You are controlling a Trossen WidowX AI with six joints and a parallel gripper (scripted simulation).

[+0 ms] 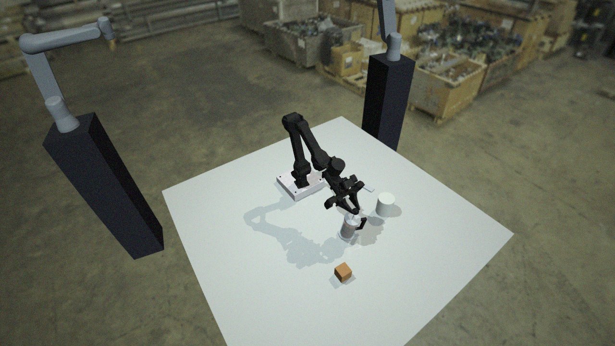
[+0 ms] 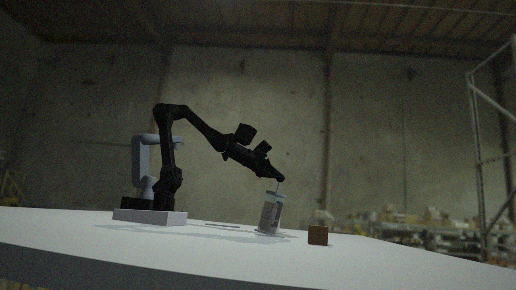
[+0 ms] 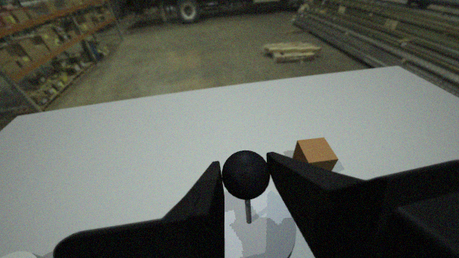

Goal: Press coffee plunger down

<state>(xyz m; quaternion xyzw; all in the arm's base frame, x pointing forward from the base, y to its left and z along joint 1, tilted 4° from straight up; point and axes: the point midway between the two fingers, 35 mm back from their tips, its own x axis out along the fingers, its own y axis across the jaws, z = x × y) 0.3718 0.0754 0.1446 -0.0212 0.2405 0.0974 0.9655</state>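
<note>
The glass coffee press is 10 cm below my gripper tip, 2 cm behind it and 1 cm to the left of it. From my gripper tip the other things lie so: thin flat strip 29 cm behind, 23 cm to the left, 19 cm below.
</note>
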